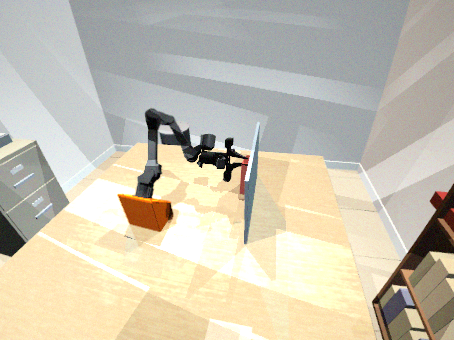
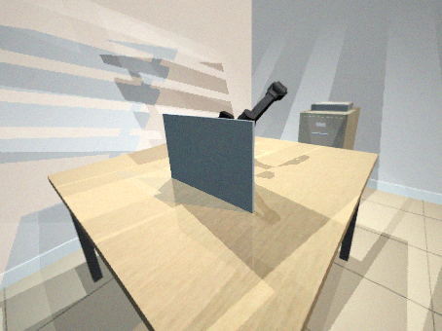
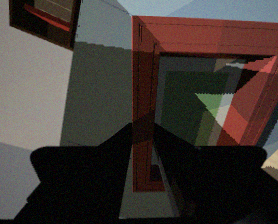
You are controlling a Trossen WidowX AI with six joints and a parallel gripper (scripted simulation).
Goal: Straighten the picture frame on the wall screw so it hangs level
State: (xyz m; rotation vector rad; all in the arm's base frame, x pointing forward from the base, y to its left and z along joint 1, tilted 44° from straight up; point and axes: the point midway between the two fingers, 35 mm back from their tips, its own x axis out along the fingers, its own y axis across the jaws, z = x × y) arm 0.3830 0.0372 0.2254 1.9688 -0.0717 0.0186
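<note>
Right now the red picture frame is 5 cm below my gripper tip and 2 cm to the right of it. Round my gripper tip: pale blue wall panel: 7 cm below, 2 cm ahead, 1 cm to the right.
</note>
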